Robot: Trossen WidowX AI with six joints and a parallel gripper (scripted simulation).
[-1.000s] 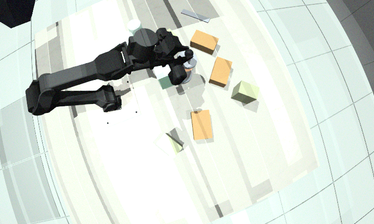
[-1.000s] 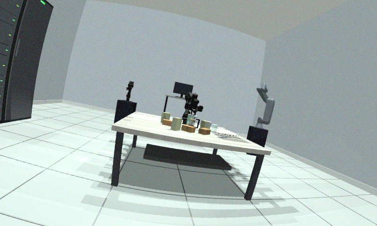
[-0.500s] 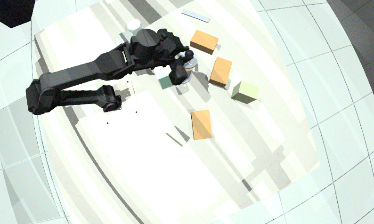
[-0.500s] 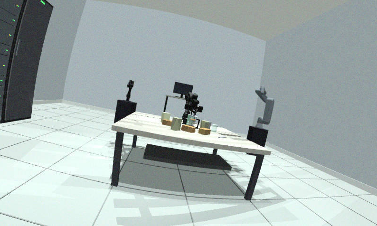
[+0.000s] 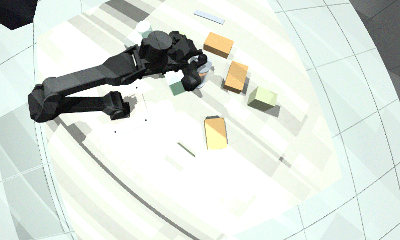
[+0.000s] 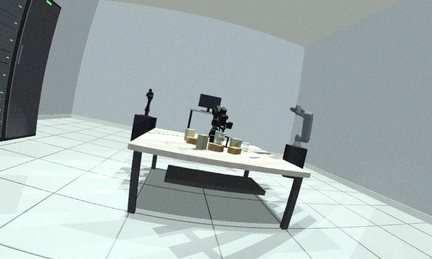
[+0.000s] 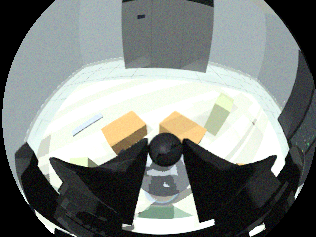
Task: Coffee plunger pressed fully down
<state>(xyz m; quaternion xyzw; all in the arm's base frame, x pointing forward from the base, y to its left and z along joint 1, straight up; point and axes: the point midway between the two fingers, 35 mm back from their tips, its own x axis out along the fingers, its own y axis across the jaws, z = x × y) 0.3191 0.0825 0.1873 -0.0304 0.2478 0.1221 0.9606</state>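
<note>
My gripper tip is 9 cm above the glass coffee press, 2 cm past it and 1 cm to the right of it. From my gripper tip the other things lie so: thin flat strip 31 cm to the left, 17 cm below, 8 cm ahead.
</note>
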